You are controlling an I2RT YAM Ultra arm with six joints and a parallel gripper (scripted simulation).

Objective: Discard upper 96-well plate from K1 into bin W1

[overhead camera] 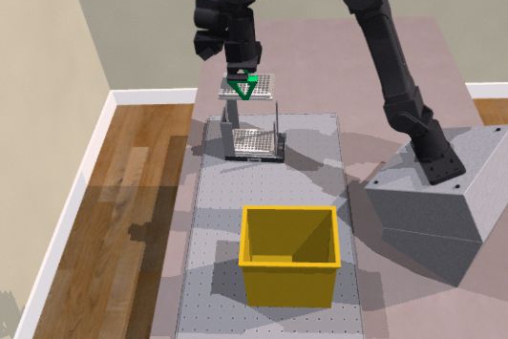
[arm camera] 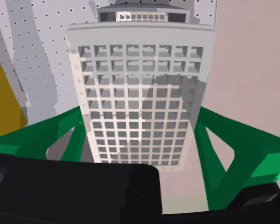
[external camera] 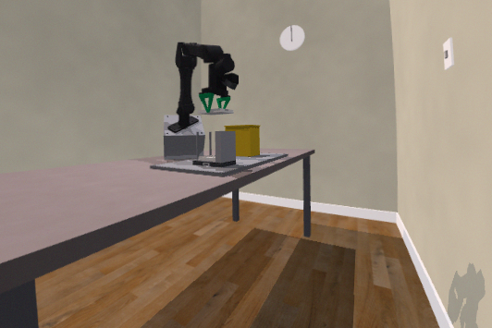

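The yellow plastics bin W1 lies 40 cm to the left of my hand, 13 cm below it and 4 cm behind it. Also, from my hand: rack wall: 14 cm below, 7 cm ahead, 2 cm to the right.
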